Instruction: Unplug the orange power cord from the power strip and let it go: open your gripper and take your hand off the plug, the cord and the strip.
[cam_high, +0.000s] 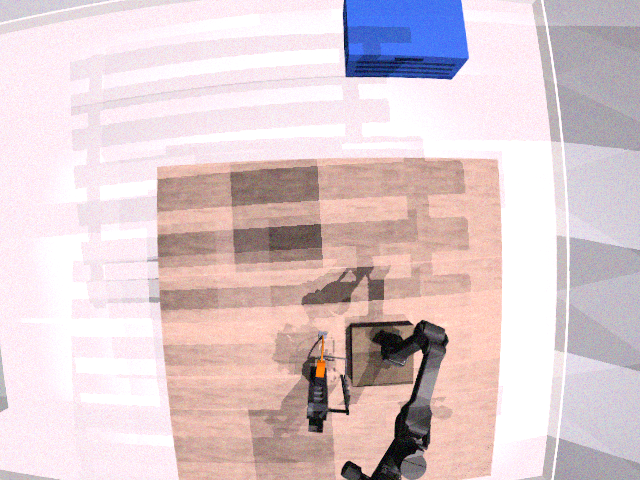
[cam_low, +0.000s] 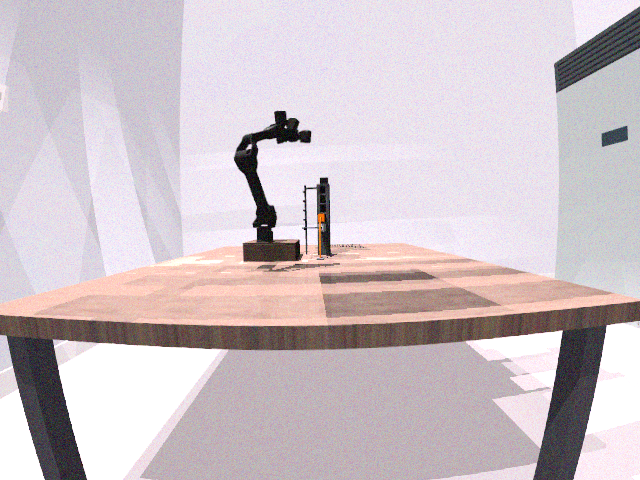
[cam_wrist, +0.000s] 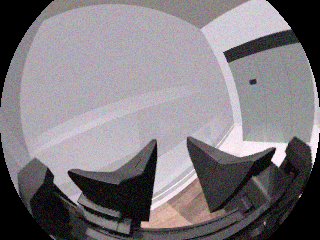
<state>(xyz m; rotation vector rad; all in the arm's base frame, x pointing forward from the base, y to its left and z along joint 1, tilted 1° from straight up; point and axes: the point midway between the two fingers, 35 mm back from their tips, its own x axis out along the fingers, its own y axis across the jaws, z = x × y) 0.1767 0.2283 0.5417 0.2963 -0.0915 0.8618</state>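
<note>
The orange plug lies 44 cm below my gripper tip, 22 cm to the right of it and 5 cm ahead of it.
</note>
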